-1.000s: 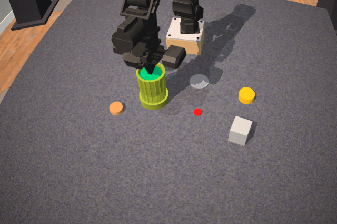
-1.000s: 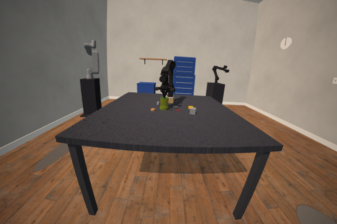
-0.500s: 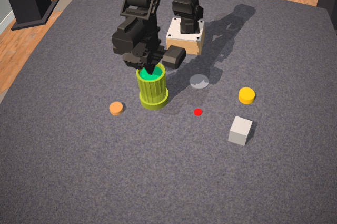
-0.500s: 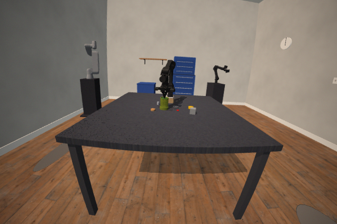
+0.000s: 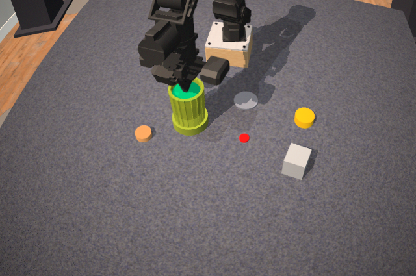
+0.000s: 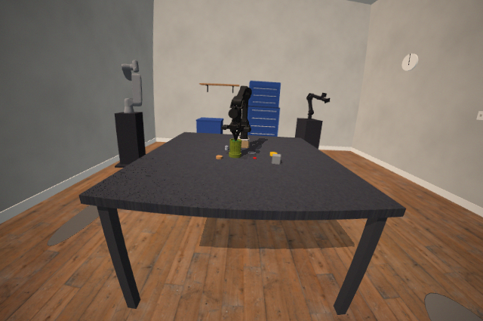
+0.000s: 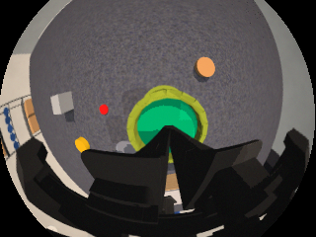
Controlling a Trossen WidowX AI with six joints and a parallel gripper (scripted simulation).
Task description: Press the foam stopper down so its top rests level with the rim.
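The green foam stopper is 5 cm below my hand. From my hand the other things lie so: red dot: 6 cm ahead, 12 cm to the left, 13 cm below; then grey disc: 6 cm behind, 13 cm to the left, 13 cm below; then orange disc: 4 cm ahead, 11 cm to the right, 13 cm below.
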